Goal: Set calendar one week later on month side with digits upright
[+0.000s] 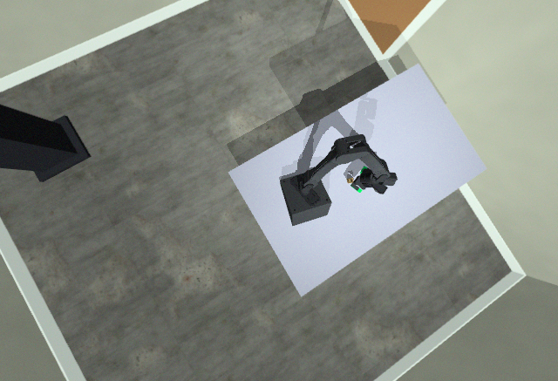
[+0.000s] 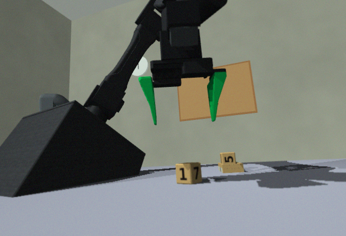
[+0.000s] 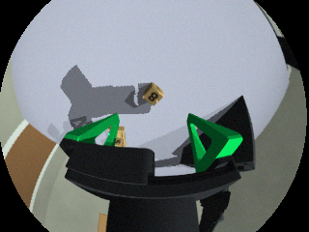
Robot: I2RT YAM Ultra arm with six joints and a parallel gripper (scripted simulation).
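My gripper is now 90 mm above the wooden cube. Also, from my hand: wooden tray (160 mm to the left, 90 mm below, 50 mm ahead).
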